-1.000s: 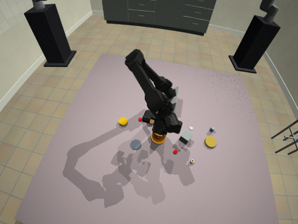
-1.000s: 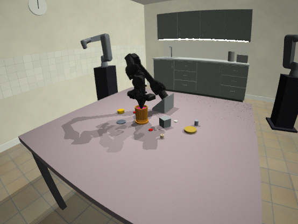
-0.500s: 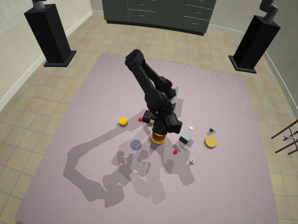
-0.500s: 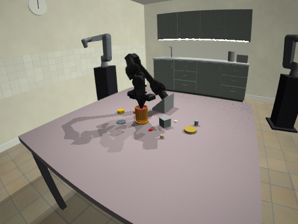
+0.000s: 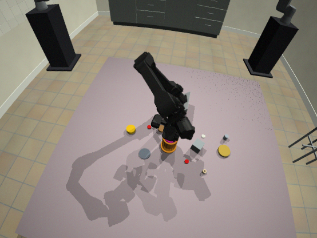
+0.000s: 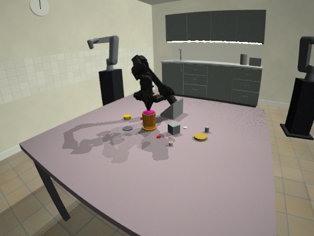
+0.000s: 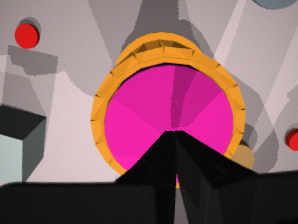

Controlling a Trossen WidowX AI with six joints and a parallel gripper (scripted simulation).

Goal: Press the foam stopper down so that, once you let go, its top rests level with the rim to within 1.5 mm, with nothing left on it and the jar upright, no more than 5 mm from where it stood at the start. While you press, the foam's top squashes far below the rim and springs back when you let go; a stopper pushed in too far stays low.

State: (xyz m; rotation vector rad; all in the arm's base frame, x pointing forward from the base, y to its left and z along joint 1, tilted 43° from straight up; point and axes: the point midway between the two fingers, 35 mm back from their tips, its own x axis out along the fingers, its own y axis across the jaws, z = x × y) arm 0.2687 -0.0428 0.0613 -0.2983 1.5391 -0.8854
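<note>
The magenta foam stopper is 5 cm below my hand. Also, from my hand: grey disc (5 cm ahead, 12 cm to the right, 14 cm below); then red button (8 cm ahead, 10 cm to the left, 14 cm below); then brown disc (10 cm behind, 4 cm to the right, 14 cm below).
</note>
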